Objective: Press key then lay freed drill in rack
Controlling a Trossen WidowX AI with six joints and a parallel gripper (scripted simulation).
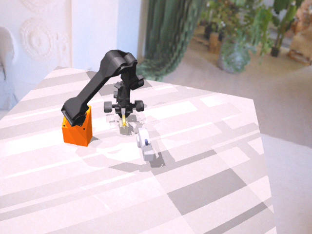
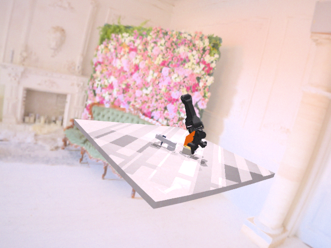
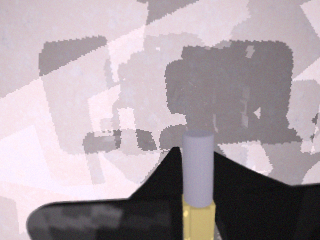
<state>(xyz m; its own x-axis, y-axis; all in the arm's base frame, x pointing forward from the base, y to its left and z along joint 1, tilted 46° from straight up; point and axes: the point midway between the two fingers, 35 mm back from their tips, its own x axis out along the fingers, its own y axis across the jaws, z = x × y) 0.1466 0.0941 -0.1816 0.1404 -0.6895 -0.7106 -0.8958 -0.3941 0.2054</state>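
The drill lies 10 mm ahead of my gripper tip, 40 mm to the right of it and 40 mm above it. Round my gripper tip: blue key (170 mm ahead, 190 mm to the right, 40 mm above); housing block (160 mm ahead, 170 mm to the right, 40 mm above).
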